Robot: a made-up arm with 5 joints.
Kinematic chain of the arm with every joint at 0, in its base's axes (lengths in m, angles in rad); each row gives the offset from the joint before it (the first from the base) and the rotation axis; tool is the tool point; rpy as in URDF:
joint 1: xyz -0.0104 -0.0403 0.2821 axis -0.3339 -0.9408 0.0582
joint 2: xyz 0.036 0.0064 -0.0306 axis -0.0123 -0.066 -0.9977
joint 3: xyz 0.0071 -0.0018 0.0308 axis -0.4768 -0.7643 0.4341
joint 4: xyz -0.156 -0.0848 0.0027 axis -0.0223 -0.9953 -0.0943
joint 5: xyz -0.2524 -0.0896 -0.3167 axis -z
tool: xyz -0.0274 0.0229 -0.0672 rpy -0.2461 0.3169 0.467
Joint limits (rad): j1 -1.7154..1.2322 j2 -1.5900..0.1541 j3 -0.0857..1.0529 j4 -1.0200..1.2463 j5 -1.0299..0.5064
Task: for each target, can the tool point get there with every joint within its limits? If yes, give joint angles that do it. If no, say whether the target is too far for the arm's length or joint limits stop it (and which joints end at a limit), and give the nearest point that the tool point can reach.
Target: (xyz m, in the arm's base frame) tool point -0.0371 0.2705 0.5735
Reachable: no: joint limits stop it (at a limit: joint 1, joint 3, joint 4, joint 5) | nearest point 0.2679 0.2327 0.5342 | short by 0.310 m
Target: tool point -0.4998 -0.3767 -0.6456
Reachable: no: too far | nearest point -0.3111 -0.2375 -0.2971 | short by 0.420 m
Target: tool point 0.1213 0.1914 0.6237
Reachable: no: joint limits stop it (at a limit: joint 1, joint 3, joint 4, joint 5) | nearest point 0.2636 0.1581 0.6018 | short by 0.148 m
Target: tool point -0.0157 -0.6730 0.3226
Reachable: yes | joints 0.4171 -1.2005 0.0026 -0.8062 -0.0119
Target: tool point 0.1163 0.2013 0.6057
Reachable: no: joint limits stop it (at a limit: joint 1, joint 3, joint 4, joint 5) | nearest point 0.2654 0.1740 0.5897 | short by 0.152 m
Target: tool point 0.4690 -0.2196 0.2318
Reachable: yes | joints 0.9314 -0.7001 0.3314 0.8612 -0.3786
